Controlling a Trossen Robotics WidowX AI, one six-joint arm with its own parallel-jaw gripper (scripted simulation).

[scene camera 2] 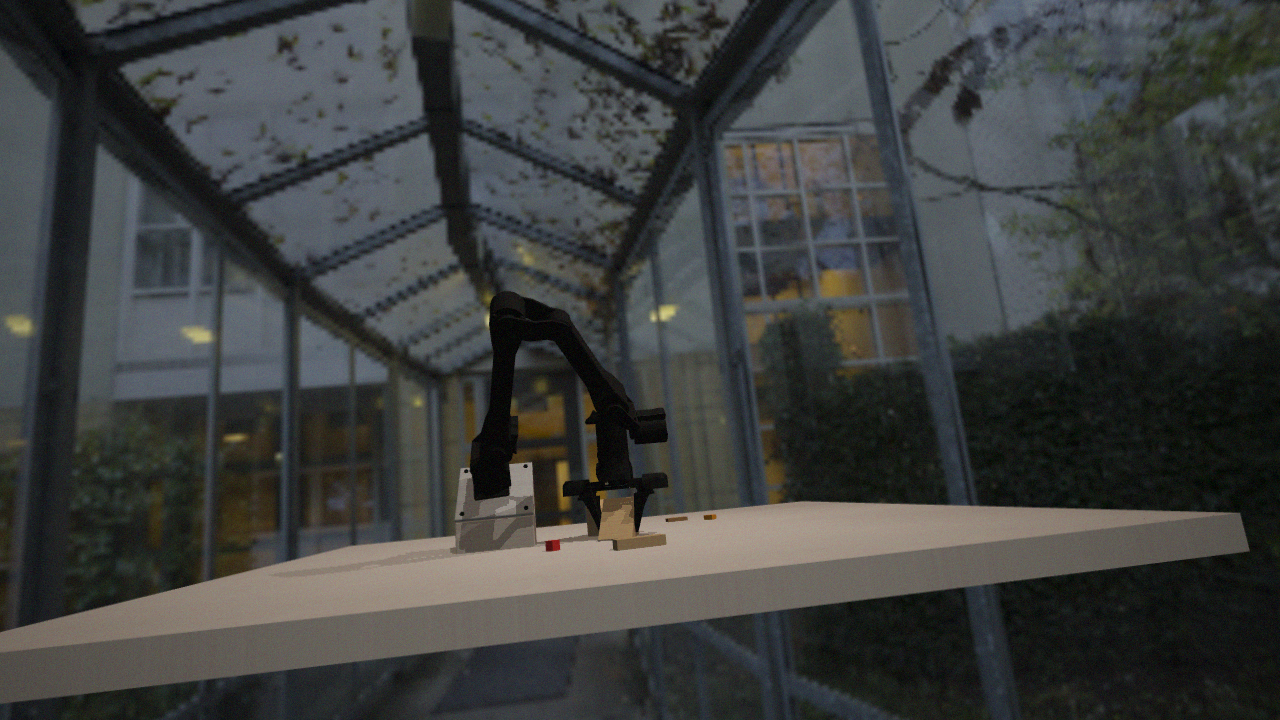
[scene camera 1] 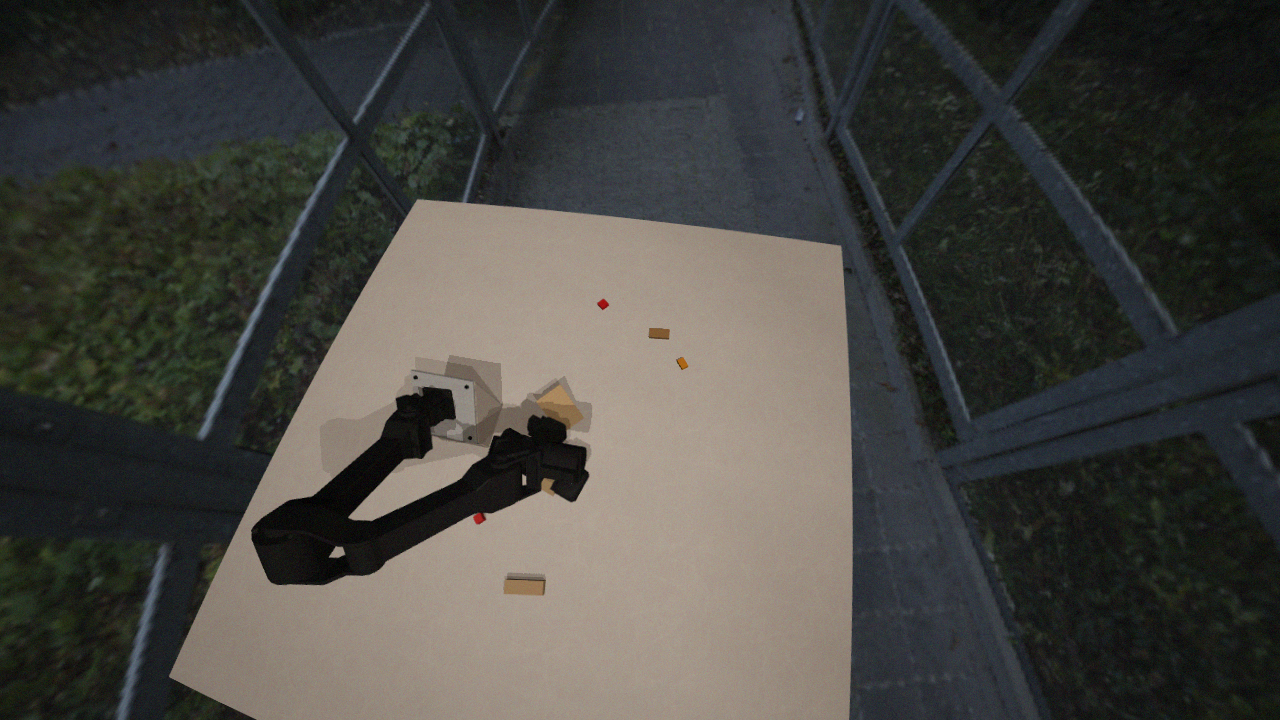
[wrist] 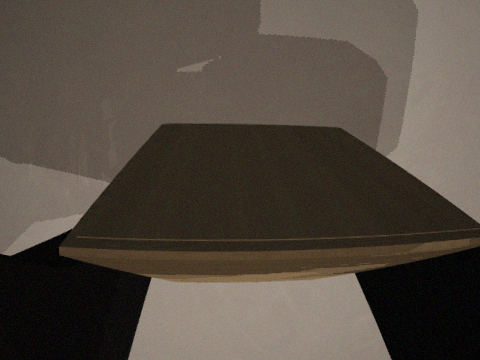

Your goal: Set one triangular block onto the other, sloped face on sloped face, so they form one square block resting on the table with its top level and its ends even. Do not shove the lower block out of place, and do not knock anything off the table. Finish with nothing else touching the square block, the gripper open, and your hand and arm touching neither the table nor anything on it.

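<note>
You can see the gripper (scene camera 2: 619, 533), and scene camera 1 shows it too, with the gripper (scene camera 1: 550, 470) in view there.
</note>
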